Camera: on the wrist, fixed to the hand. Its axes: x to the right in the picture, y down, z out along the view.
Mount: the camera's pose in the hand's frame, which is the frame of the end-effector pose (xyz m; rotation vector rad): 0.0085 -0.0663 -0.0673 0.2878 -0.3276 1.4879
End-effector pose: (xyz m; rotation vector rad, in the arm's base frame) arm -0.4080 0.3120 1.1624 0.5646 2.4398 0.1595
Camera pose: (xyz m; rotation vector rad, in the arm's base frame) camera -0.4782 0.2574 1.1953 2.1945 1.2758 0.2675
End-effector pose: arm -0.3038 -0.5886 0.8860 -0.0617 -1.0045 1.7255
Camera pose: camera -0.2233 -0.5386 0.8890 0.3565 0.7720 -2.6883
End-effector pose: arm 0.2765 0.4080 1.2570 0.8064 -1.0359 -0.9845
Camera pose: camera 0.3240 0.3822 1.1791 -0.0670 -1.6453 0.3416
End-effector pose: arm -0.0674 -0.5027 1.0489 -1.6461 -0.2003 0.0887
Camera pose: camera -0.0522 -0.5622 1.1212 -1.1636 0.7930 1.4304
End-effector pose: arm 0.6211 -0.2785 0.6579 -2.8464 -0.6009 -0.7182
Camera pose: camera 0.5720 -0.2310 0.7237 -2.2152 1.1955 0.1165
